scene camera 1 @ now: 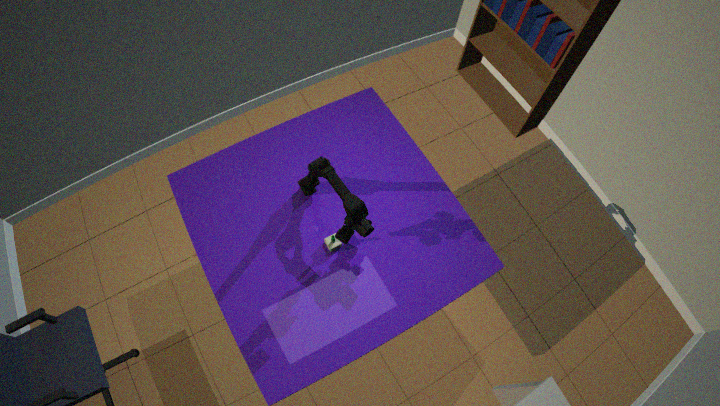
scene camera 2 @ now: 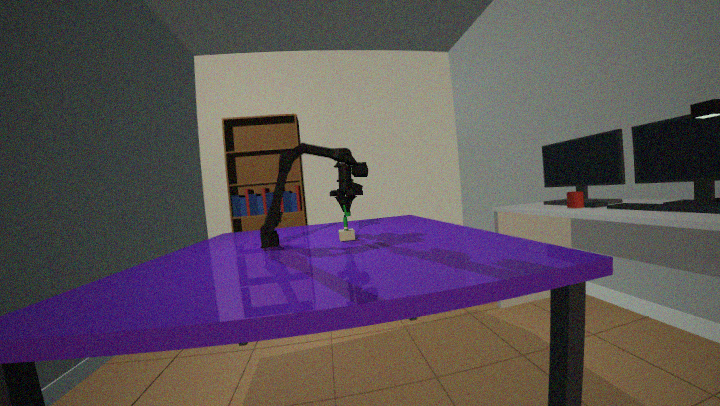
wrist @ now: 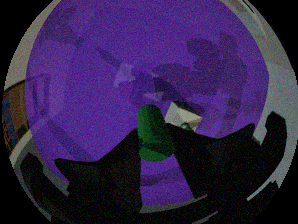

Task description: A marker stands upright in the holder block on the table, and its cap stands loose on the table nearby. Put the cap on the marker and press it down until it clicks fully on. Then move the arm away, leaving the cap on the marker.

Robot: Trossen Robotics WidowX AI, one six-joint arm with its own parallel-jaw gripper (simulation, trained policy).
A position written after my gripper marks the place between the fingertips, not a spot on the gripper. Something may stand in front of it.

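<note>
Wrist view: my gripper (wrist: 152, 130) and a green cap (wrist: 155, 144) are visible. Scene camera 1 does not show the cap, hidden there by my gripper.
</note>
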